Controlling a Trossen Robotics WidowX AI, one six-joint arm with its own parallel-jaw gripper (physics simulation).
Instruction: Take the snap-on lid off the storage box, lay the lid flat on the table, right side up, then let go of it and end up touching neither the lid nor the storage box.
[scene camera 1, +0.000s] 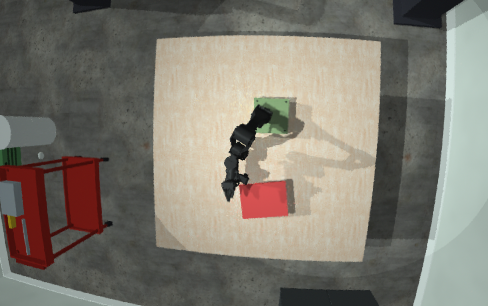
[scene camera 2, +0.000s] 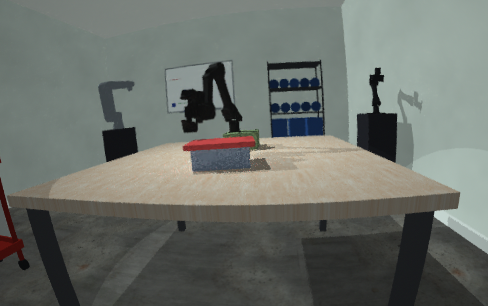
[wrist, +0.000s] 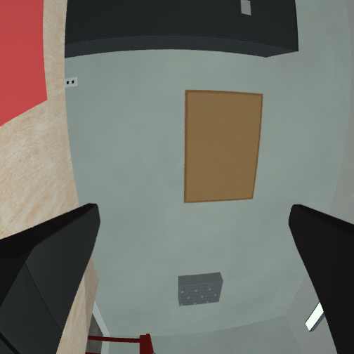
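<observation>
The red lid (scene camera 1: 264, 200) (scene camera 2: 220, 144) (wrist: 20, 55) sits on top of the blue-grey storage box (scene camera 2: 220, 159), its upper face level and its rim overhanging the box sides. In scene camera 1 the lid hides the box. My gripper (scene camera 1: 228, 196) (scene camera 2: 189, 110) (wrist: 198, 215) is open and empty. It is apart from the lid, beyond its left side in scene camera 1, and higher than the lid in scene camera 2. Its two fingers are wide apart in the wrist view, with the lid at the upper left, outside them.
The arm rises from a green base block (scene camera 1: 278, 111) (scene camera 2: 250, 134) on the wooden table (scene camera 1: 200, 75) (scene camera 2: 150, 185), behind the box in scene camera 2. A red cart (scene camera 1: 35, 215) stands on the floor left of the table. A brown board (wrist: 222, 147) hangs on the wall.
</observation>
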